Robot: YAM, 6 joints.
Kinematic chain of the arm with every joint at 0, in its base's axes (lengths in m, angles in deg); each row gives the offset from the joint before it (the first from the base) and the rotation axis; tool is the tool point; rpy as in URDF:
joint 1: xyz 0 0 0.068 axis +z
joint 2: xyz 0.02 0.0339 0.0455 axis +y
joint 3: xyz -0.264 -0.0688 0 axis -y
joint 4: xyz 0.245 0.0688 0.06 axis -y
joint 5: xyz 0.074 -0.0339 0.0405 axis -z
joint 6: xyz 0.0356 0 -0.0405 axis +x
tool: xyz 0 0 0 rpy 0 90 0
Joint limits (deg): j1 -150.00..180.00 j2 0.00..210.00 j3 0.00..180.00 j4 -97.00..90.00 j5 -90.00..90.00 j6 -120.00..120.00
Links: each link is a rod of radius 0.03 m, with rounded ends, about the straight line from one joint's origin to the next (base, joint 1, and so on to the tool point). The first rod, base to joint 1, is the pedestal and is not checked.
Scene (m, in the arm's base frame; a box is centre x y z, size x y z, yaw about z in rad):
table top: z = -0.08
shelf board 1: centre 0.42 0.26 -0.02 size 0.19 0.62 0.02 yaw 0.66
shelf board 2: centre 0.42 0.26 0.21 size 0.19 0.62 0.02 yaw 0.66
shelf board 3: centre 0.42 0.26 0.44 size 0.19 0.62 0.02 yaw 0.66
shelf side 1: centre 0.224 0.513 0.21 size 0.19 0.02 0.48 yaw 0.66
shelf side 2: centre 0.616 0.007 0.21 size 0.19 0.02 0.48 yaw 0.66
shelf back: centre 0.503 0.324 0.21 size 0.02 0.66 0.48 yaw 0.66
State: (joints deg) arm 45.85 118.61 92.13 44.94 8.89 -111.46
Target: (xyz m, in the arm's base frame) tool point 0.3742 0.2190 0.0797
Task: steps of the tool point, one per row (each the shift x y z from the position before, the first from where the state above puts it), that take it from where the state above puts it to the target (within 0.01 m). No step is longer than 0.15 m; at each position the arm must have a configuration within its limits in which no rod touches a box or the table.
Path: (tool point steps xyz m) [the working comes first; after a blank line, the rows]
Joints at the target: 31.21 126.76 61.79 38.43 10.64 -111.46
Straight joint move there: touches shelf board 2.

1: -0.0404 -0.0263 0.0143
2: -0.0411 -0.0303 0.0051
3: -0.0401 -0.0330 -0.0049
4: -0.0378 -0.0342 -0.0145
5: 0.0579 -0.0319 -0.1291
6: 0.0052 -0.0714 -0.1155
7: 0.0442 0.0312 0.0037
8: 0.0406 0.0315 -0.0001
9: 0.0363 0.0313 -0.0036

